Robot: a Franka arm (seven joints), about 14 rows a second.
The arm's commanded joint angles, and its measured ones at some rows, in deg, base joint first. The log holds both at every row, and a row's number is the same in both.
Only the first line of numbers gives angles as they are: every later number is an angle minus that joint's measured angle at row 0.
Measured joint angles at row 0:
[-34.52, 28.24, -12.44, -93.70, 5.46, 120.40, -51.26]
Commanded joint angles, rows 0 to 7:
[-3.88, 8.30, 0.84, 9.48, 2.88, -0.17, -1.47]
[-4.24, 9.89, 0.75, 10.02, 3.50, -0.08, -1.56]
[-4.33, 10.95, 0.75, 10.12, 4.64, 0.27, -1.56]
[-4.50, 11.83, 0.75, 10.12, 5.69, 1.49, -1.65]
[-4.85, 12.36, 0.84, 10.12, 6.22, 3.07, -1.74]
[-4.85, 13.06, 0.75, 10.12, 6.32, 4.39, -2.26]
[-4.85, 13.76, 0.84, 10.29, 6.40, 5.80, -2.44]
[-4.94, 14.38, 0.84, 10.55, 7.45, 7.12, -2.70]
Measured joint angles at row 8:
[-3.92, 12.81, 0.13, 8.46, 5.26, 5.54, -0.88]
